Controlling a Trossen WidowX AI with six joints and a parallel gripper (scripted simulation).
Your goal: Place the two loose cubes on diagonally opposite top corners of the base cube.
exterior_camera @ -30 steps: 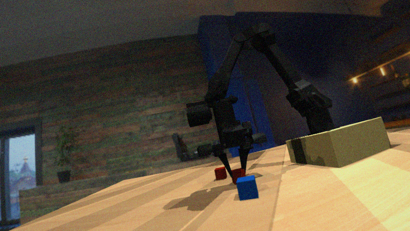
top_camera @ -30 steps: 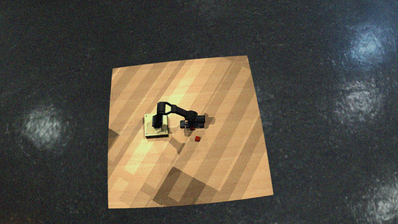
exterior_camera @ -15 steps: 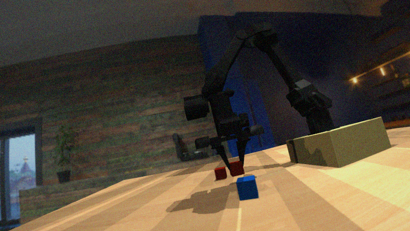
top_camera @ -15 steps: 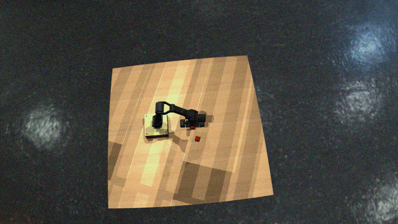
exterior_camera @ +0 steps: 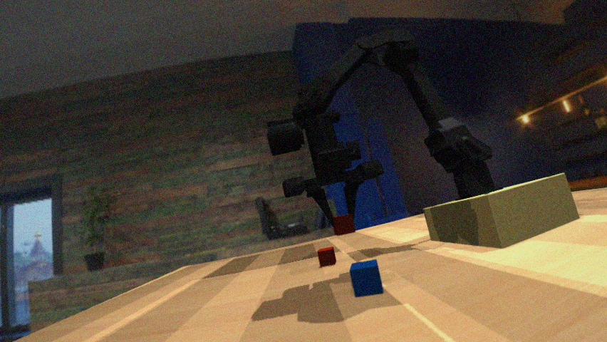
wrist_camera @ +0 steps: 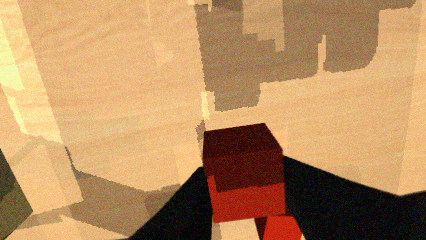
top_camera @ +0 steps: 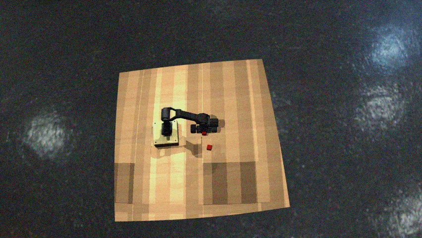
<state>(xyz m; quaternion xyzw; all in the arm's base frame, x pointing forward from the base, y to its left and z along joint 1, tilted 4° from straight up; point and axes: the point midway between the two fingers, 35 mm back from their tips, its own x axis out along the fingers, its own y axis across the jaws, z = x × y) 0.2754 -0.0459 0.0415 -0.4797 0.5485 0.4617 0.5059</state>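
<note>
My gripper tip is 120 mm to the right of the blue cube, 70 mm above it and 20 mm short of it.
</note>
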